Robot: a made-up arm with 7 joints.
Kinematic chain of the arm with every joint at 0, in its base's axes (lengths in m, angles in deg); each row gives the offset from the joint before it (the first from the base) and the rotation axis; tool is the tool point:
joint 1: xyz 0 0 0.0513 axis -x
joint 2: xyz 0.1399 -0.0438 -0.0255 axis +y
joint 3: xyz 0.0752 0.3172 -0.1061 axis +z
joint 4: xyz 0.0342 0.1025 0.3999 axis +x
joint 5: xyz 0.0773 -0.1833 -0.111 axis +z
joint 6: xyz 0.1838 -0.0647 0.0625 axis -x
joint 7: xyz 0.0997 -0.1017 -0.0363 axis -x
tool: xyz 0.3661 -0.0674 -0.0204
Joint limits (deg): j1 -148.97..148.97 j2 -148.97..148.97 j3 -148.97..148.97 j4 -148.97..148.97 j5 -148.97..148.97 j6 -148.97..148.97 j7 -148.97..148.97
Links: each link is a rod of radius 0.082 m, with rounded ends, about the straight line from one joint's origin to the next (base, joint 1, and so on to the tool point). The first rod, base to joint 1, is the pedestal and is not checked.
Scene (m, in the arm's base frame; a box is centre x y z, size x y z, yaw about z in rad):
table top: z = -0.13
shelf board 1: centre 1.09 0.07 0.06 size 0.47 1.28 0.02 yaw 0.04
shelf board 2: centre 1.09 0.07 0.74 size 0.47 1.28 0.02 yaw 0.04
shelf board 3: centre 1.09 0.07 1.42 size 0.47 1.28 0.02 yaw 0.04
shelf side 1: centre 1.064 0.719 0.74 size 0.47 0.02 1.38 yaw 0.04
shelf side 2: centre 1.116 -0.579 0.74 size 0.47 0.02 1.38 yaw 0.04
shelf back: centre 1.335 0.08 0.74 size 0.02 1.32 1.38 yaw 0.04
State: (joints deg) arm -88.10 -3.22 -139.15 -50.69 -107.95 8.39 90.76
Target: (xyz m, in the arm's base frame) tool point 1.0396 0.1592 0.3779
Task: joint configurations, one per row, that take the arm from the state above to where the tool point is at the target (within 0.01 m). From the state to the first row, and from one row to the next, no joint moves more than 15 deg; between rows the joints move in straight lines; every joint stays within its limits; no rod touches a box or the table.
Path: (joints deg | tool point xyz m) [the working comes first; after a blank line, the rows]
Joints at the target: -42.01 112.67 -86.28 -34.74 -94.12 12.78 99.19
Straight joint move there: touches shelf board 2.

1: -86.57 3.68 -126.08 -48.02 -105.82 15.34 85.88 | 0.0916 -0.8034 0.7994
2: -85.04 10.59 -113.01 -45.35 -103.69 22.29 80.99 | 0.0733 -0.8060 0.7589
3: -83.51 17.49 -99.94 -42.68 -101.56 29.24 76.11 | 0.0792 -0.8241 0.6845
4: -81.98 24.40 -86.87 -40.01 -99.43 36.19 71.23 | 0.1192 -0.8475 0.5822
5: -80.45 31.30 -73.79 -37.34 -97.30 43.14 66.34 | 0.1967 -0.8616 0.4588
6: -78.92 38.20 -60.72 -34.68 -95.17 50.08 61.46 | 0.3088 -0.8504 0.3220
7: -71.54 53.10 -65.84 -34.69 -94.96 42.62 69.01 | 0.5167 -0.7341 0.4531
8: -64.15 67.99 -70.95 -34.70 -94.75 35.16 76.55 | 0.7060 -0.5538 0.5371
9: -56.77 82.88 -76.06 -34.72 -94.54 27.70 84.10 | 0.8638 -0.3279 0.5567
10: -49.39 97.78 -81.17 -34.73 -94.33 20.24 91.64 | 0.9780 -0.0812 0.5032
11: -42.01 112.67 -86.28 -34.74 -94.12 12.78 99.19 | 1.0396 0.1592 0.3779

